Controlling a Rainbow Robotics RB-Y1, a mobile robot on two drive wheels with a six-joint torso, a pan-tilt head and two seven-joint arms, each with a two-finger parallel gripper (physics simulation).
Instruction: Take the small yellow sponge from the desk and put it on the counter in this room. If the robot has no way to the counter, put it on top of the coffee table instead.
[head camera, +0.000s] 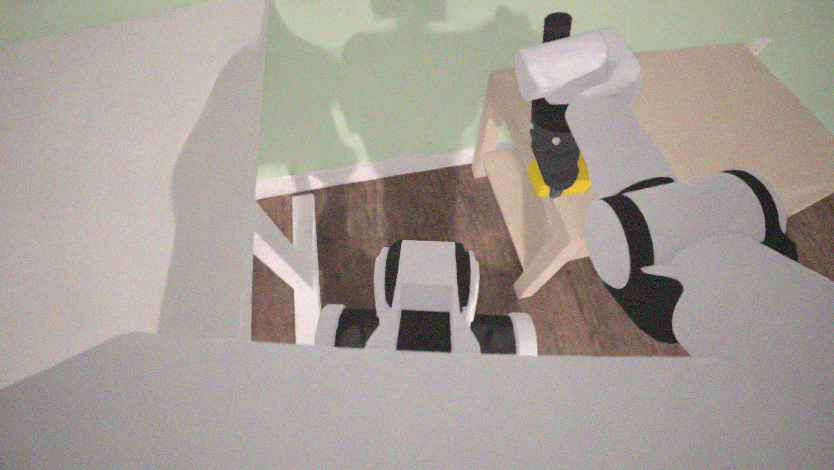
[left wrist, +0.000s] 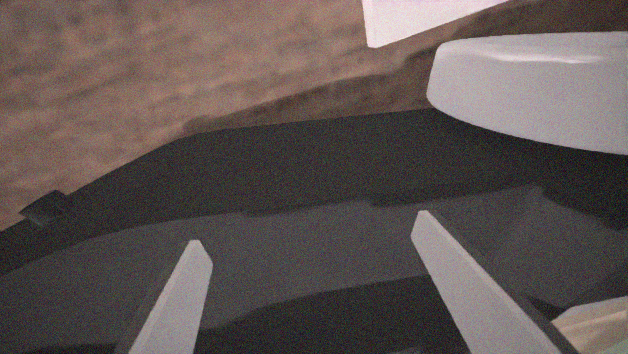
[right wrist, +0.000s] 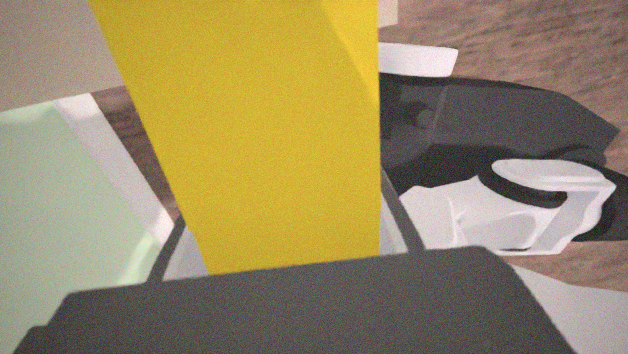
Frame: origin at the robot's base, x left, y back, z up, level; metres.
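Where they show: left gripper, fingertip midpoint: (left wrist: 313, 237); right gripper, fingertip midpoint: (head camera: 549, 181) (right wrist: 291, 171).
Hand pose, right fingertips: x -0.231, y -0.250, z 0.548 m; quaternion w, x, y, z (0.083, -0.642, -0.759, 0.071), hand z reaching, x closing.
Note:
After its pixels a point has its place.
The yellow sponge (head camera: 536, 176) @[y -0.243, x -0.197, z 0.571 m] (right wrist: 270, 125) @[y -0.257, x -0.267, z 0.587 m] is held in my right gripper (head camera: 556, 189) @[y -0.250, x -0.231, z 0.548 m] (right wrist: 291, 171) @[y -0.250, x -0.231, z 0.548 m], which is shut on it. In the head view it hangs over the near left part of a pale wooden table (head camera: 717, 105) @[y -0.617, x -0.803, z 0.450 m]; how high above it I cannot tell. My left gripper (left wrist: 313, 237) @[y 0.225, x 0.226, z 0.194 m] is open and empty, above the dark robot base in the left wrist view; it does not show in the head view. Whether the wooden table is the coffee table or the desk, the frames do not tell. No counter can be made out for certain.
A large pale surface (head camera: 87, 145) @[y -0.172, x 0.540, z 0.721 m] fills the left of the head view, with a white leg frame (head camera: 304, 251) beside my base. The wooden table's near leg (head camera: 539, 274) @[y -0.175, x -0.300, z 0.234 m] stands to the right of my base. A green wall (head camera: 408, 105) @[y -0.685, x 0.081, z 0.332 m] with white skirting (head camera: 426, 162) @[y -0.685, x 0.023, z 0.051 m] runs behind.

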